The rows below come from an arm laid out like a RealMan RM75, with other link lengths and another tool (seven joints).
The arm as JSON. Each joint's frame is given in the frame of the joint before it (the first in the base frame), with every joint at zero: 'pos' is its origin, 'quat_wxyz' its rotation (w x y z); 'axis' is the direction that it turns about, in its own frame. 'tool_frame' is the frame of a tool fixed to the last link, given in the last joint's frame.
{
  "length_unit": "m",
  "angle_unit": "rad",
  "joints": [
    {
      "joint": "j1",
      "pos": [
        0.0,
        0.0,
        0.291
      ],
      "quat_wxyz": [
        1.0,
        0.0,
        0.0,
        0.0
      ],
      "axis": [
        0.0,
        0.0,
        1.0
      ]
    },
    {
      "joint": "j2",
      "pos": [
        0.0,
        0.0,
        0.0
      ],
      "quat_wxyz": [
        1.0,
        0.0,
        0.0,
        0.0
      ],
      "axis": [
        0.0,
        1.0,
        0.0
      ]
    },
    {
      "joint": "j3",
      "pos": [
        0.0,
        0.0,
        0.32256
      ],
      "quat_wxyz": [
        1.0,
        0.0,
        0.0,
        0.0
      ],
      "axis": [
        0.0,
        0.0,
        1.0
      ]
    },
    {
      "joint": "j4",
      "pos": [
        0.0,
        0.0,
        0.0
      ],
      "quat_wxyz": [
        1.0,
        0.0,
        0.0,
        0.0
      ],
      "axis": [
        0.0,
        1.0,
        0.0
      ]
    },
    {
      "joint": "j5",
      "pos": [
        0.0,
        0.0,
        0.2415
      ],
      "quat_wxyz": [
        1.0,
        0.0,
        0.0,
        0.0
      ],
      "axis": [
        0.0,
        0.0,
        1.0
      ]
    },
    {
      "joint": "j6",
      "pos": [
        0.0,
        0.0,
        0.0
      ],
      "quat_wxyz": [
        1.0,
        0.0,
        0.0,
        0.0
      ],
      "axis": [
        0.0,
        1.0,
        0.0
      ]
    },
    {
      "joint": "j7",
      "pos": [
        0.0,
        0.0,
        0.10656
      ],
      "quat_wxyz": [
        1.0,
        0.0,
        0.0,
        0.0
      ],
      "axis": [
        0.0,
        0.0,
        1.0
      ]
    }
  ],
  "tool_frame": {
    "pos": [
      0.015,
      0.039,
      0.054
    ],
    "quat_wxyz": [
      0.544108,
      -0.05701,
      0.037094,
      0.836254
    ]
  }
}
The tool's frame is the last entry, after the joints.
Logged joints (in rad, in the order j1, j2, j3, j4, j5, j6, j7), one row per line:
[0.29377, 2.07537, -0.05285, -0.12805, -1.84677, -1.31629, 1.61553]
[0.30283, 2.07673, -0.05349, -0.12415, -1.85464, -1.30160, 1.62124]
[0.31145, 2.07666, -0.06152, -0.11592, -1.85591, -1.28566, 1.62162]
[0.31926, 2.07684, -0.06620, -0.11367, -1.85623, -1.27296, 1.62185]
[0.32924, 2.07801, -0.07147, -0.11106, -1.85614, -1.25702, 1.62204]
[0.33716, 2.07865, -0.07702, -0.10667, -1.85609, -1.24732, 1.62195]
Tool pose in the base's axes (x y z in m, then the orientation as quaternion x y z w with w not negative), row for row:
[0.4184, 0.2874, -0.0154, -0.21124, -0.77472, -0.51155, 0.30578]
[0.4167, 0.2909, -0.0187, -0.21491, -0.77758, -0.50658, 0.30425]
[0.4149, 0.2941, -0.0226, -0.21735, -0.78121, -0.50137, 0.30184]
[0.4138, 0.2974, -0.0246, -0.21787, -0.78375, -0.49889, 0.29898]
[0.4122, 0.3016, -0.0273, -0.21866, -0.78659, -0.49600, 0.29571]
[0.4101, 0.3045, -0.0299, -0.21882, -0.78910, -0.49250, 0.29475]
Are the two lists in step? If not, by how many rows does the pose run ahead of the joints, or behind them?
They are in step.
